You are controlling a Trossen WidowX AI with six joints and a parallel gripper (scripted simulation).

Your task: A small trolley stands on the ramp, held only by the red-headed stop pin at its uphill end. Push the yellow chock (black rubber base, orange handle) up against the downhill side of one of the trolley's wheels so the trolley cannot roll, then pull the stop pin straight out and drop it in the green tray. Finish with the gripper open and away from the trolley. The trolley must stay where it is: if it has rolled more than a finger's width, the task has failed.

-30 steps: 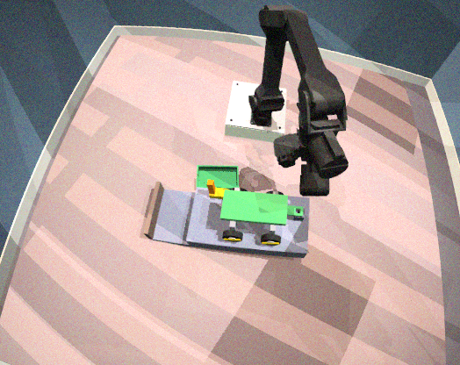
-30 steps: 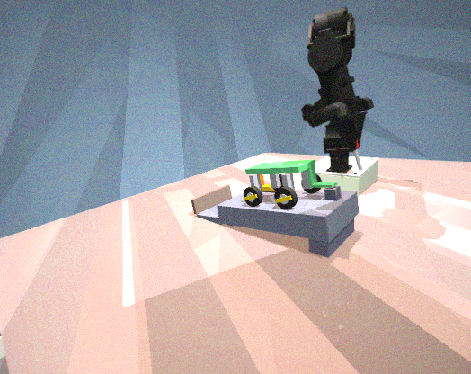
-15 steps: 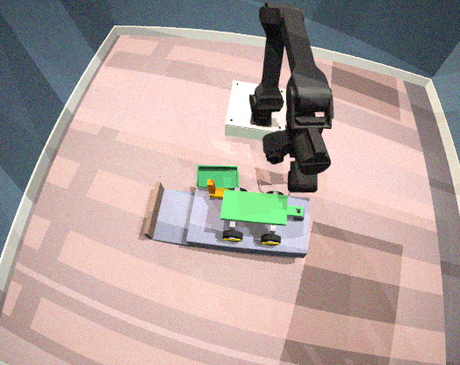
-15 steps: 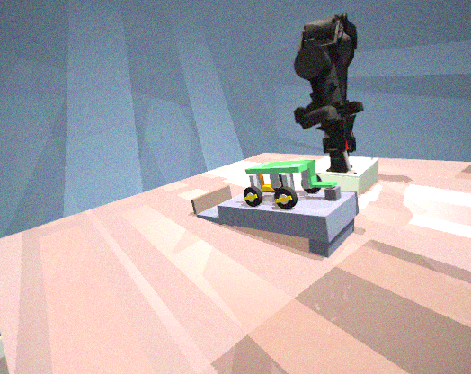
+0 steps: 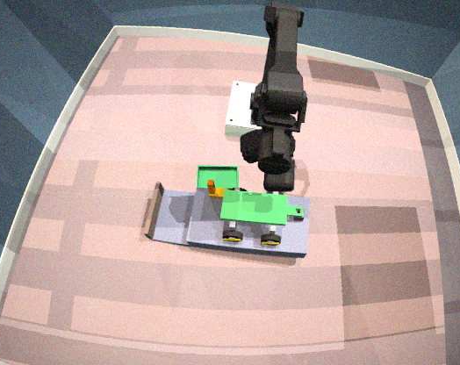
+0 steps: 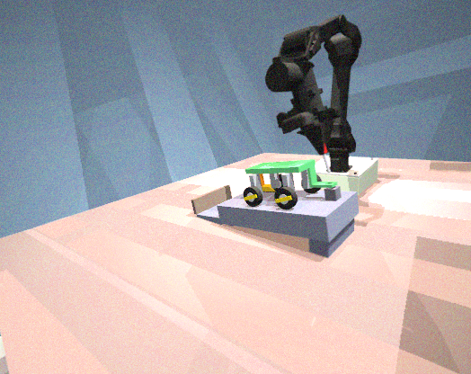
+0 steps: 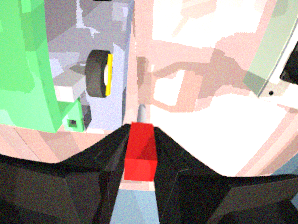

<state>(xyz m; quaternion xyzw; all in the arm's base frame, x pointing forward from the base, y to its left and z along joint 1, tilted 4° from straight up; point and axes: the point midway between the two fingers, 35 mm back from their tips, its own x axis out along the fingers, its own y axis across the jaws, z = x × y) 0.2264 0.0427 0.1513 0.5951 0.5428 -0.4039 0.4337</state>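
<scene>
My gripper tip is 170 mm above the green tray, 160 mm to the left of it and 40 mm past it. From my gripper tip the other things lie so: trolley (100 mm ahead, 60 mm to the right, 50 mm below); red-headed stop pin (right at my gripper tip); pale blue ramp (120 mm below, 100 mm ahead, 60 mm to the right).
</scene>
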